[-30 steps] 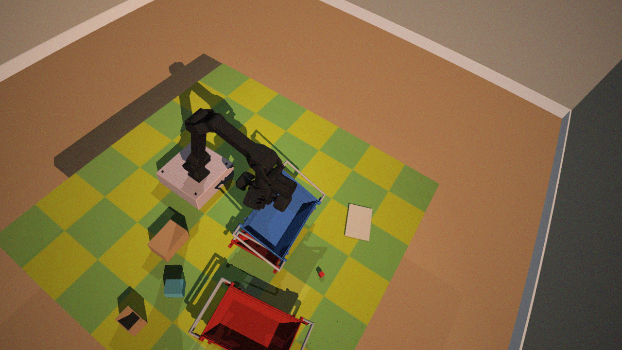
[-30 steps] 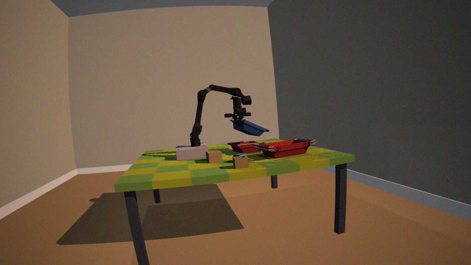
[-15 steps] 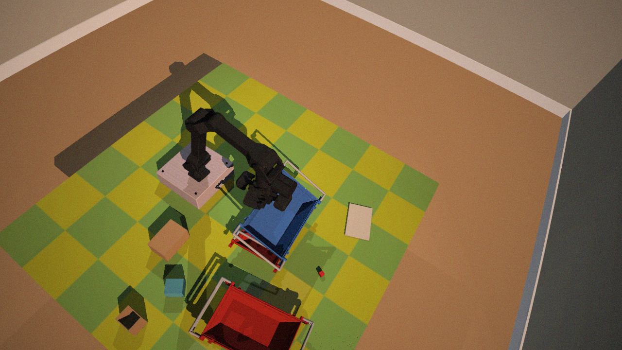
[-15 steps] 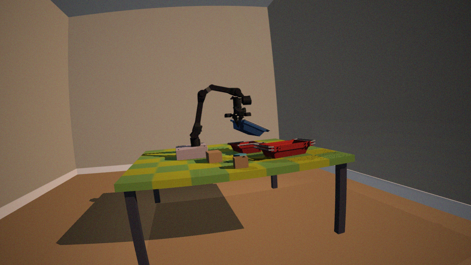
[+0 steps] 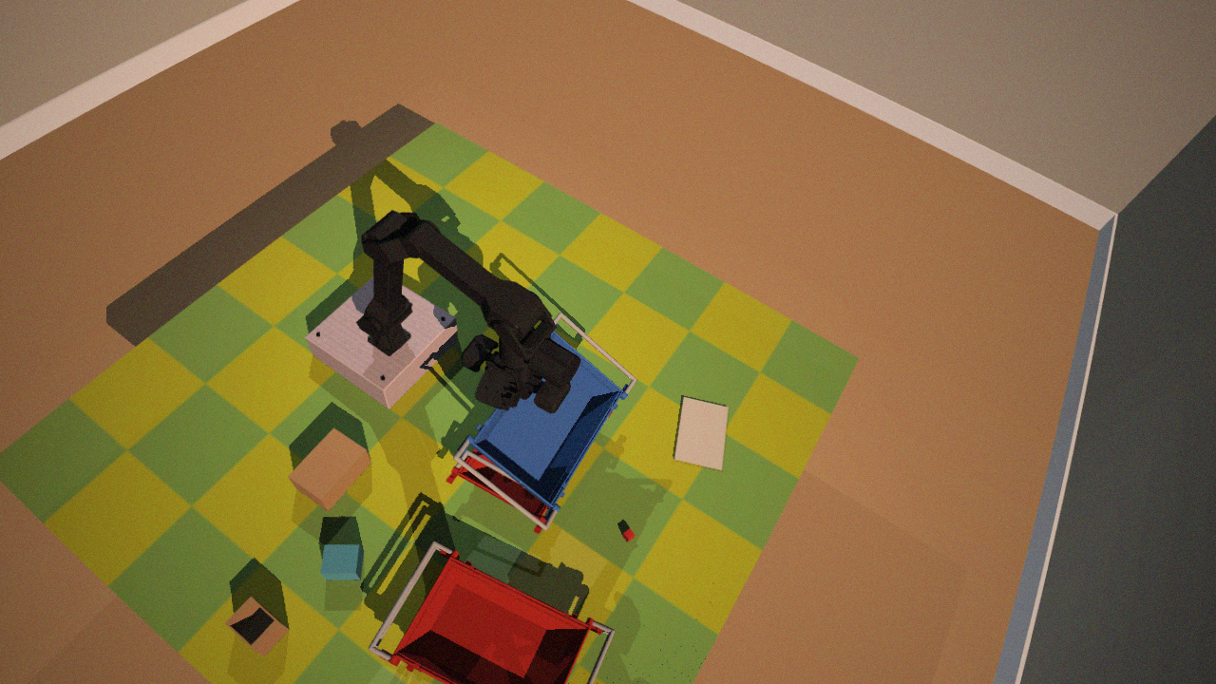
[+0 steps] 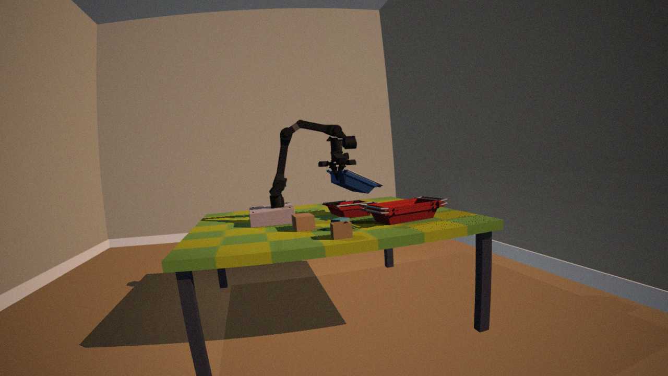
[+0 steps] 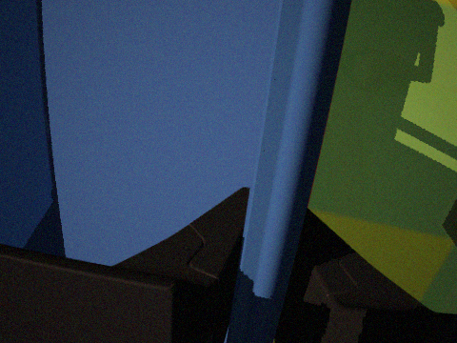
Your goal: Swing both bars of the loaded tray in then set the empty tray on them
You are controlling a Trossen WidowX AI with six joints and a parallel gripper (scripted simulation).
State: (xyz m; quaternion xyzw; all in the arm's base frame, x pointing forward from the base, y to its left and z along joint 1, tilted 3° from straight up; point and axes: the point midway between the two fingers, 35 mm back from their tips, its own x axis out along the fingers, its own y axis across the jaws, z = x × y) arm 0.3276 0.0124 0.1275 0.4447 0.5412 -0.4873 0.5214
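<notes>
Now: the blue tray 8 cm ahead of my gripper tip and 1 cm to the left of it. Round my gripper tip: teal cube (8 cm behind, 38 cm to the right, 16 cm below); flat plate (30 cm ahead, 26 cm to the left, 18 cm below); small red block (30 cm ahead, 2 cm to the right, 18 cm below).
</notes>
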